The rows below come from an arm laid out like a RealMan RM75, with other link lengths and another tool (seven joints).
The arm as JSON. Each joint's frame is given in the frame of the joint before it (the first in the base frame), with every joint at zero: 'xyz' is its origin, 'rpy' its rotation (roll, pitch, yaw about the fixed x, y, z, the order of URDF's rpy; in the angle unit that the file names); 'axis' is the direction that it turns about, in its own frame. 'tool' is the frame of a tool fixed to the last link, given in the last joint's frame.
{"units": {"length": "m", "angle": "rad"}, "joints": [
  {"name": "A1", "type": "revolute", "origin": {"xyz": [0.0, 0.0, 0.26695], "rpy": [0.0, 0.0, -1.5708]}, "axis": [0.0, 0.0, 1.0]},
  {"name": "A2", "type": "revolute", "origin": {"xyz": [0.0, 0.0, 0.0], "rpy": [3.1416, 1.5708, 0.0]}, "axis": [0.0, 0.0, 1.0]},
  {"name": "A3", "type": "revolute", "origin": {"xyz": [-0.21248, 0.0, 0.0], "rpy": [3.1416, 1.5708, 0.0]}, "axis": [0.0, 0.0, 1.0]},
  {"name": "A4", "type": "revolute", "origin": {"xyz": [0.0, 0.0, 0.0], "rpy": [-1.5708, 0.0, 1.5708]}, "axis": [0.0, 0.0, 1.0]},
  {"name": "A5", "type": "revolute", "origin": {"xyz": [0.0, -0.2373, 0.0], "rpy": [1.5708, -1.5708, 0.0]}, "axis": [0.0, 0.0, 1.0]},
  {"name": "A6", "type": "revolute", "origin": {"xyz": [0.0, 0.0, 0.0], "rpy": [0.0, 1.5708, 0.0]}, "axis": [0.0, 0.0, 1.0]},
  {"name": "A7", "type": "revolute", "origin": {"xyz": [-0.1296, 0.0, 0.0], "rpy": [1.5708, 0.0, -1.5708]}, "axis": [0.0, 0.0, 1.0]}
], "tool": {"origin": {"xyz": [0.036, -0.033, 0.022], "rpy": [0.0, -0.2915, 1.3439]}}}
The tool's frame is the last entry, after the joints.
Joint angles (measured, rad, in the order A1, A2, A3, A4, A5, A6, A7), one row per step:
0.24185, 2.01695, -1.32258, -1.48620, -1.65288, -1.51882, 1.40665
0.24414, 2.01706, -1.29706, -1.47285, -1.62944, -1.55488, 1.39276
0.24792, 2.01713, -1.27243, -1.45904, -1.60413, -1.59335, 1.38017
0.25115, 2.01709, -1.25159, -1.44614, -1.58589, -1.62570, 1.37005
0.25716, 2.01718, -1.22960, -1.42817, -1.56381, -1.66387, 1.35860
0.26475, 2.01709, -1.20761, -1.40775, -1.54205, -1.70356, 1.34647
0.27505, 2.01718, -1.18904, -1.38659, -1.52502, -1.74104, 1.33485
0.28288, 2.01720, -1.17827, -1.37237, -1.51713, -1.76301, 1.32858
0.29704, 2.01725, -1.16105, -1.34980, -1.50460, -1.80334, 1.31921
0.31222, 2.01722, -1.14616, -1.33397, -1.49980, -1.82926, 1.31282
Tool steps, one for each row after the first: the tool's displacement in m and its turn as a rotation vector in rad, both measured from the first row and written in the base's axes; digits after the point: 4 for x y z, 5 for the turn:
0.0009, -0.0022, 0.0038, -0.01228, 0.02373, 0.01059
0.0010, -0.0047, 0.0073, -0.02718, 0.04990, 0.02418
0.0016, -0.0069, 0.0102, -0.03945, 0.06983, 0.03445
0.0018, -0.0095, 0.0127, -0.05677, 0.09489, 0.04831
0.0019, -0.0121, 0.0150, -0.07516, 0.12068, 0.06409
0.0015, -0.0144, 0.0164, -0.09472, 0.14260, 0.08159
0.0013, -0.0155, 0.0169, -0.10723, 0.15436, 0.09147
0.0002, -0.0180, 0.0175, -0.13176, 0.17336, 0.11160
-0.0014, -0.0184, 0.0186, -0.14505, 0.18383, 0.12791

